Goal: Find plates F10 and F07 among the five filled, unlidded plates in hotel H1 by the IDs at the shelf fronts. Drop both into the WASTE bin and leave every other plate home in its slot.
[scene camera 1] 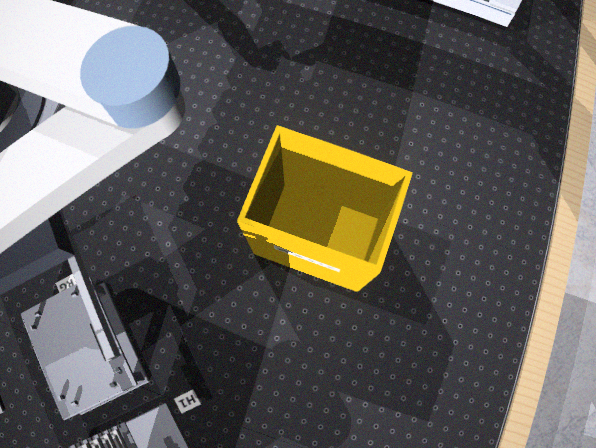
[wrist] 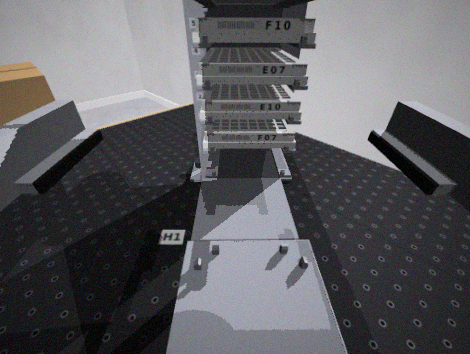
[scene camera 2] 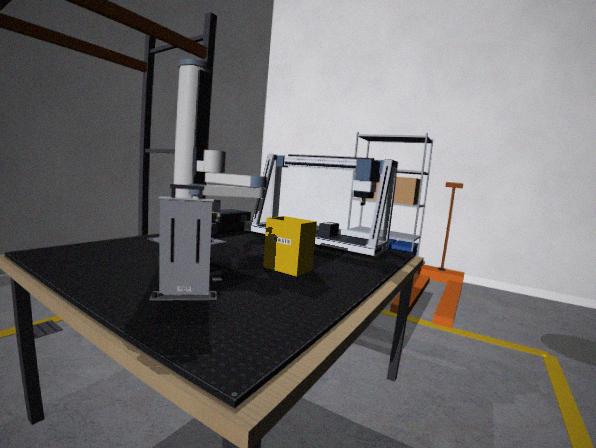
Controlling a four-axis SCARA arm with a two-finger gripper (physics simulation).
Scene:
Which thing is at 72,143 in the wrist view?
My gripper.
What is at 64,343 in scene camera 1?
A rg stand.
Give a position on a hotel H1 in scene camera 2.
184,271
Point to a rg stand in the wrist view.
At 249,291

